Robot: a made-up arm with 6 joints. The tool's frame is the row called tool. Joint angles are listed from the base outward. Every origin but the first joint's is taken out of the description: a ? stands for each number. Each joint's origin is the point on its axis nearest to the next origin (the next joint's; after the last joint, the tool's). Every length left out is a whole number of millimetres.
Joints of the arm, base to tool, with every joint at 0 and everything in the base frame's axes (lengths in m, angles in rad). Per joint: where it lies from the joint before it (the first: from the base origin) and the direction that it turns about. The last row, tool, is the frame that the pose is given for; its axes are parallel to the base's.
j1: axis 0 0 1 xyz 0 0 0.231
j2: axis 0 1 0 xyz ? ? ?
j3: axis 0 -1 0 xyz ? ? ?
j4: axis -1 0 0 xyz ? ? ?
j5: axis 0 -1 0 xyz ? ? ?
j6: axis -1 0 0 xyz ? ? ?
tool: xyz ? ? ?
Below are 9 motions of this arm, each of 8 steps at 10 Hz.
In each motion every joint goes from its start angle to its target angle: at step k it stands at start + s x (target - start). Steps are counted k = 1, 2, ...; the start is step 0. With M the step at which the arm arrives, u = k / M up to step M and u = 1 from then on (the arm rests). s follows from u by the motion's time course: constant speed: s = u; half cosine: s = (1 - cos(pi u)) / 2; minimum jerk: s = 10 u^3 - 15 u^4 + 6 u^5.
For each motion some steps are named. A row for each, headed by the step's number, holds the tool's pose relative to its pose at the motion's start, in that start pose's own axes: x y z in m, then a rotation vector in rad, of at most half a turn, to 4 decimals.
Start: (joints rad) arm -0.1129 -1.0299 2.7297 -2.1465 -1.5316 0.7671
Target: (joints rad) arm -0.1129 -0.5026 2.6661 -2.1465 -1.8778 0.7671
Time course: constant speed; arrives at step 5
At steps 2, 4, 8:
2: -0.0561 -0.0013 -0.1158 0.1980 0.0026 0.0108
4: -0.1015 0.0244 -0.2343 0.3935 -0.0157 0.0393
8: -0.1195 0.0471 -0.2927 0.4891 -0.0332 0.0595

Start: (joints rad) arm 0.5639 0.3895 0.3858 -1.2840 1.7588 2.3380
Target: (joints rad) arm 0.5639 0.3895 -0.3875 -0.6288 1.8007 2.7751
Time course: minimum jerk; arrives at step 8
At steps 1, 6, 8:
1: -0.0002 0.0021 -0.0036 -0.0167 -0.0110 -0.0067
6: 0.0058 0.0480 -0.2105 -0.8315 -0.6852 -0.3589
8: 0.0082 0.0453 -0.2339 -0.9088 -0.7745 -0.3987

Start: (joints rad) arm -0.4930 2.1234 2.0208 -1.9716 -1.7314 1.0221
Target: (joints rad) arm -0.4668 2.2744 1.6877 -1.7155 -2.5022 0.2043
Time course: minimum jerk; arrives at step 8
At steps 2, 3, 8:
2: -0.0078 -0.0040 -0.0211 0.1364 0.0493 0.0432
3: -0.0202 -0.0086 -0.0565 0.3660 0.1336 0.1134
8: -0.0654 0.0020 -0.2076 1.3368 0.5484 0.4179

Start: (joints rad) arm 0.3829 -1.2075 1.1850 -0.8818 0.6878 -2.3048
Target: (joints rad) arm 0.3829 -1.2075 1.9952 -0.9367 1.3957 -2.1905
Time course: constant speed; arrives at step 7
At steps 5, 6, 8:
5: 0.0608 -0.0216 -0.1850 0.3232 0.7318 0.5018
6: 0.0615 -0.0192 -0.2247 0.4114 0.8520 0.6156
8: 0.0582 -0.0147 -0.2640 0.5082 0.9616 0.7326

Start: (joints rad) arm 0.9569 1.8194 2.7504 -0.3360 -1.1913 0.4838
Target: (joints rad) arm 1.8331 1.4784 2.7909 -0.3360 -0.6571 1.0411
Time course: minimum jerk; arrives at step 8
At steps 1, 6, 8:
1: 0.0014 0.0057 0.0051 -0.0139 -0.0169 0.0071
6: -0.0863 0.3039 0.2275 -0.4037 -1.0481 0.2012
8: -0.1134 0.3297 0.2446 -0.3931 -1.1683 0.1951

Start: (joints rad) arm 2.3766 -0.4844 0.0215 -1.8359 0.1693 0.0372
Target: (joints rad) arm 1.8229 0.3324 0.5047 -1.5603 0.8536 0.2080
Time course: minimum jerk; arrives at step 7
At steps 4, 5, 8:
4: 0.1309 -0.0704 0.1367 -0.4515 -0.7817 -0.0938
5: 0.1540 -0.0965 0.2120 -0.6018 -1.0571 -0.1305
8: 0.1599 -0.1129 0.2661 -0.6962 -1.2351 -0.1560

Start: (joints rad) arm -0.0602 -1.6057 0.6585 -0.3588 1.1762 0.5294
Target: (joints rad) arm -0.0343 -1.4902 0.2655 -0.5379 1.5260 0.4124
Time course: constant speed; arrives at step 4
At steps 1, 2, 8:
1: -0.0445 -0.0078 -0.0258 -0.0013 0.0571 -0.0416
2: -0.0906 -0.0179 -0.0457 -0.0125 0.1106 -0.0845
8: -0.1846 -0.0436 -0.0671 -0.0641 0.2051 -0.1673

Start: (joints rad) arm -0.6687 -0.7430 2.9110 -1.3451 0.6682 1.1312
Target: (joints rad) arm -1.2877 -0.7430 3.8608 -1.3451 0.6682 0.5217
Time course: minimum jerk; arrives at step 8
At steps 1, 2, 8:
1: -0.0015 0.0062 0.0039 0.0241 -0.0070 0.0089
2: -0.0110 0.0384 0.0267 0.1567 -0.0427 0.0564
8: -0.1622 0.1624 0.3279 1.6222 -0.2400 0.4241

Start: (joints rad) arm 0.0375 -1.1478 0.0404 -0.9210 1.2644 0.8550
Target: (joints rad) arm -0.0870 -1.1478 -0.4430 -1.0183 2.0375 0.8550
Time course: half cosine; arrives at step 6
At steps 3, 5, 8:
3: -0.0571 -0.0470 -0.0395 -0.2133 -0.1624 -0.2140
5: -0.1035 -0.0992 -0.0604 -0.4114 -0.3571 -0.3658
8: -0.1104 -0.1080 -0.0624 -0.4424 -0.3916 -0.3859

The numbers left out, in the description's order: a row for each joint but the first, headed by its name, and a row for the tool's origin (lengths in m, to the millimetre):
j2: 0 0 0
j3: 0 0 0.298
j4: 0.341 0 0
j5: 0 -0.078 0
j6: 0 0 0
tool: 0 0 0

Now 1 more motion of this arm.
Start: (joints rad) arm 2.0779 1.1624 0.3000 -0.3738 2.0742 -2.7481
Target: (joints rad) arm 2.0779 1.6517 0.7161 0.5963 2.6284 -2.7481
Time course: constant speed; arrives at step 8
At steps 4, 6, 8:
4: -0.0347 -0.0158 0.0549 0.2872 0.3674 -0.2722
6: -0.0580 -0.0252 0.0752 0.4768 0.5274 -0.3811
8: -0.0857 -0.0346 0.0900 0.6941 0.6651 -0.4697

